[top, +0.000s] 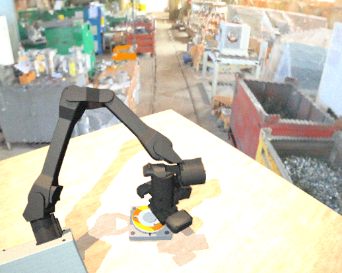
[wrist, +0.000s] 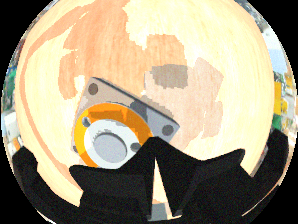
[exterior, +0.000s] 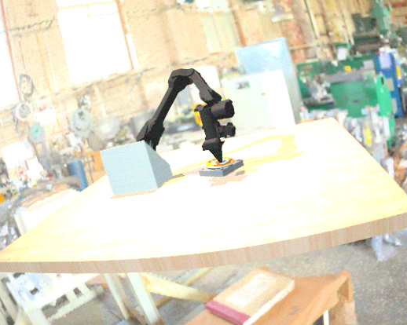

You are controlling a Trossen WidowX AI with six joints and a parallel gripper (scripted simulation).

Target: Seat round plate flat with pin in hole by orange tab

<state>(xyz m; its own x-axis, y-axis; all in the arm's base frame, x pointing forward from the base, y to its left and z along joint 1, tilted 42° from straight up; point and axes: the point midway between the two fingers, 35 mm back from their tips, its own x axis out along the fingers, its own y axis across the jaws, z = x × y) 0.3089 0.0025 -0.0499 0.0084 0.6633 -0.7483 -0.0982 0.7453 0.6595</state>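
Now: the base 20 mm behind my gripper tip, 50 mm to the left of it and 20 mm below it.
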